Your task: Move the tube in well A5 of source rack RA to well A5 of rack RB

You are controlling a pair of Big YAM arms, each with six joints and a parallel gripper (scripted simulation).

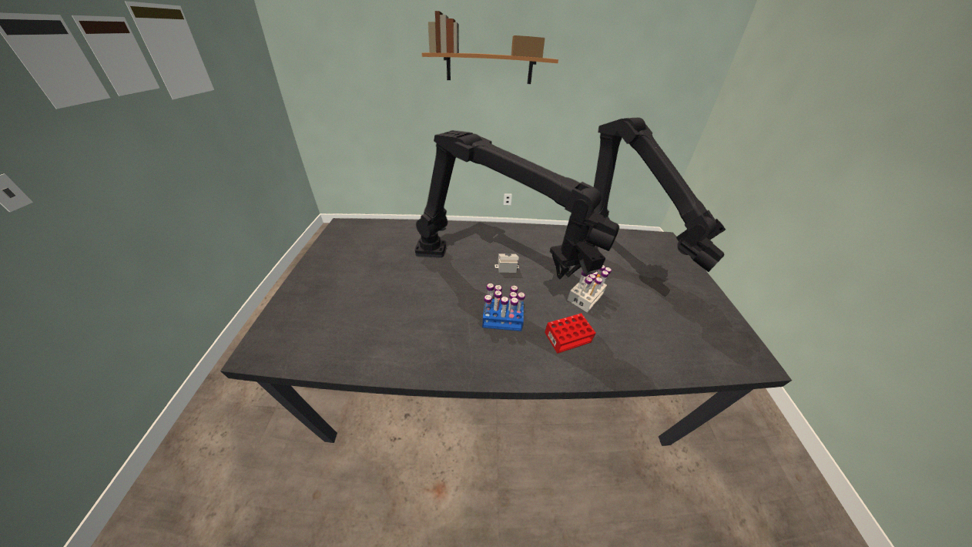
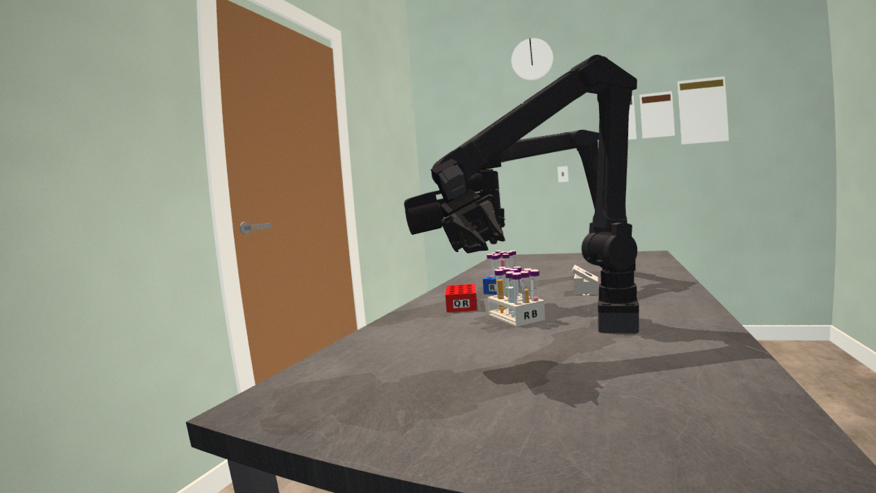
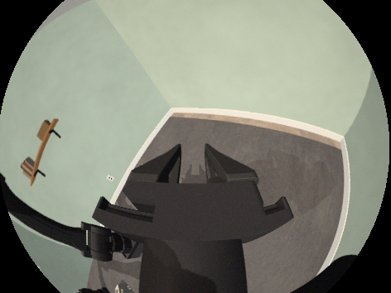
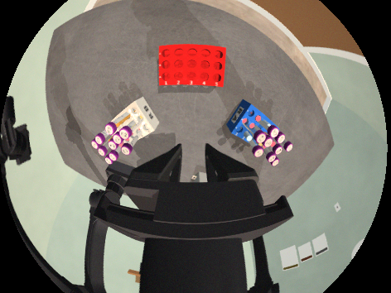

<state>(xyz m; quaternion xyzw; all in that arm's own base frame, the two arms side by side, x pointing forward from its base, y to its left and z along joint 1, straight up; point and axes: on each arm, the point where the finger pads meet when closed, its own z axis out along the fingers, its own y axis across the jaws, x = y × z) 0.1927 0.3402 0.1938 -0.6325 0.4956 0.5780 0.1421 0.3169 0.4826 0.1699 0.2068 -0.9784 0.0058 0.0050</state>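
Right now my right hand is 220 mm to the left of the tube, 120 mm above it and 10 mm past it. Also, from my right hand: red rack (160 mm below, 90 mm ahead, 40 mm to the left); white rack (160 mm below, 140 mm to the left, 90 mm behind); rack RA (170 mm to the right, 160 mm below, 20 mm ahead).
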